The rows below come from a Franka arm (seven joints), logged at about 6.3 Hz.
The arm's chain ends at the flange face. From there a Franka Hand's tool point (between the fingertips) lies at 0.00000 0.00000 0.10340 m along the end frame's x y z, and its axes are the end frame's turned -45 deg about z.
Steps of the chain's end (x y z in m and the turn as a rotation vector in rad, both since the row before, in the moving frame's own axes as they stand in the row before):
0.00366, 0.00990, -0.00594, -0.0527, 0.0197, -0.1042
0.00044, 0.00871, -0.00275, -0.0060, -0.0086, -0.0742
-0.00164, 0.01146, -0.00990, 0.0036, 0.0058, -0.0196
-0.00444, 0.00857, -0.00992, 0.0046, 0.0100, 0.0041
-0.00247, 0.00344, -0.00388, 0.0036, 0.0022, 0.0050
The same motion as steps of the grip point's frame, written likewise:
-0.00654, 0.01500, -0.00610, -0.0512, -0.0233, -0.1042
-0.00692, 0.00632, -0.00276, 0.0018, -0.0103, -0.0742
-0.00857, 0.00710, -0.00990, -0.0016, 0.0066, -0.0196
-0.00813, 0.00332, -0.00993, -0.0038, 0.0103, 0.0041
-0.00375, 0.00058, -0.00388, 0.0010, 0.0041, 0.0050

